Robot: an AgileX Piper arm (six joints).
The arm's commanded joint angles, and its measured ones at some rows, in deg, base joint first. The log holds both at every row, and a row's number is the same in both.
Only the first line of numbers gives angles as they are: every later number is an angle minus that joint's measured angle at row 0.
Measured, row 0:
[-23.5 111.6 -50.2 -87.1 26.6 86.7]
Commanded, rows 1 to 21:
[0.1 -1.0 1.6 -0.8 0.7 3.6]
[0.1 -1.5 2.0 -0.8 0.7 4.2]
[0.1 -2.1 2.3 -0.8 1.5 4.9]
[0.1 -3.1 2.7 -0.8 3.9 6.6]
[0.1 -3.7 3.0 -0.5 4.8 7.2]
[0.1 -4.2 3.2 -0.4 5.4 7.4]
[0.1 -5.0 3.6 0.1 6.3 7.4]
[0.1 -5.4 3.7 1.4 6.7 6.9]
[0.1 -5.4 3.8 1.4 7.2 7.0]
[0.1 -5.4 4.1 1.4 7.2 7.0]
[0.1 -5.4 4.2 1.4 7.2 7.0]
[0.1 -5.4 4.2 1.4 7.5 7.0]
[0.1 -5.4 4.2 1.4 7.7 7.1]
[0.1 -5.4 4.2 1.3 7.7 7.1]
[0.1 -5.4 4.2 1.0 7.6 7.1]
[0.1 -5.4 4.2 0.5 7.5 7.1]
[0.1 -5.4 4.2 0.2 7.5 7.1]
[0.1 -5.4 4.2 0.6 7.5 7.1]
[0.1 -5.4 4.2 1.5 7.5 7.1]
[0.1 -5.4 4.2 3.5 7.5 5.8]
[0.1 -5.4 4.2 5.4 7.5 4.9]
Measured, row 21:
[0.0 -4.8 3.9 1.5 7.1 6.9]
